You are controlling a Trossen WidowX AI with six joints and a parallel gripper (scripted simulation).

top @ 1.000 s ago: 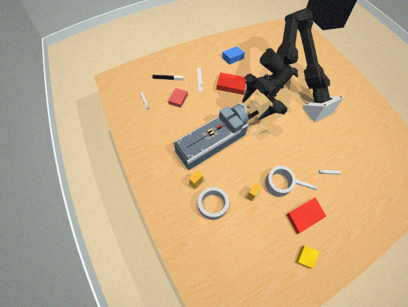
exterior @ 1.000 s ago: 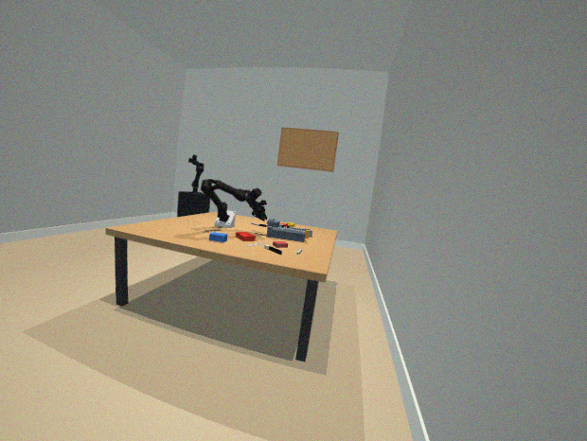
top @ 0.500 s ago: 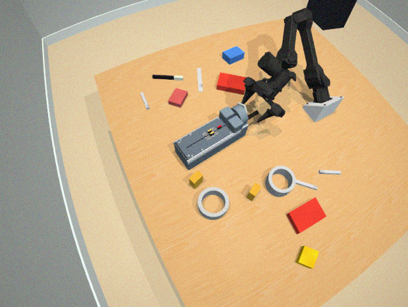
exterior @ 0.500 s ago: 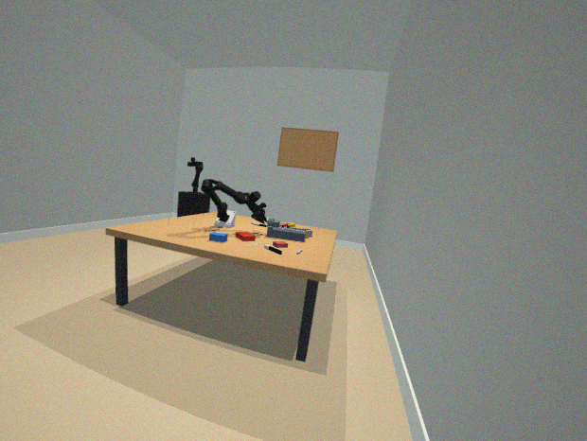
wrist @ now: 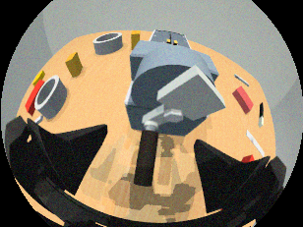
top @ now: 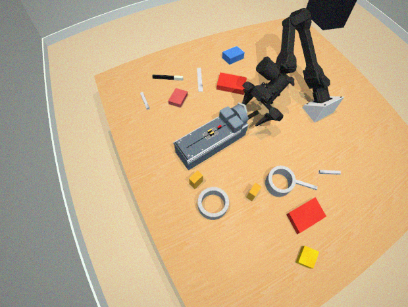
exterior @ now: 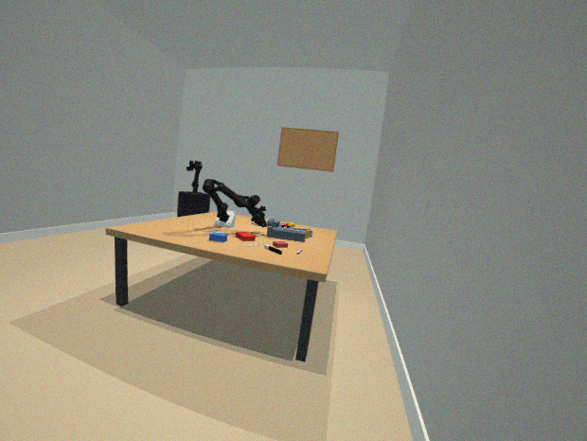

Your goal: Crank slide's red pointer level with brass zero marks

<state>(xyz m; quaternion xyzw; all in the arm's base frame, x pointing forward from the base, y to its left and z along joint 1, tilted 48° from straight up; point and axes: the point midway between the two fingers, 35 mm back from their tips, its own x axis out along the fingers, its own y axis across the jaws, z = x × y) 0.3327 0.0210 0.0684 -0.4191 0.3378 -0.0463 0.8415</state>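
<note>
My gripper tip is 2 cm past the dark crank handle. From my gripper tip the other things lie so: red block 20 cm ahead, 22 cm to the right, 5 cm below; red pointer 12 cm ahead, 1 cm to the left, 2 cm above; black marker 19 cm ahead, 35 cm to the right, 5 cm below.
</note>
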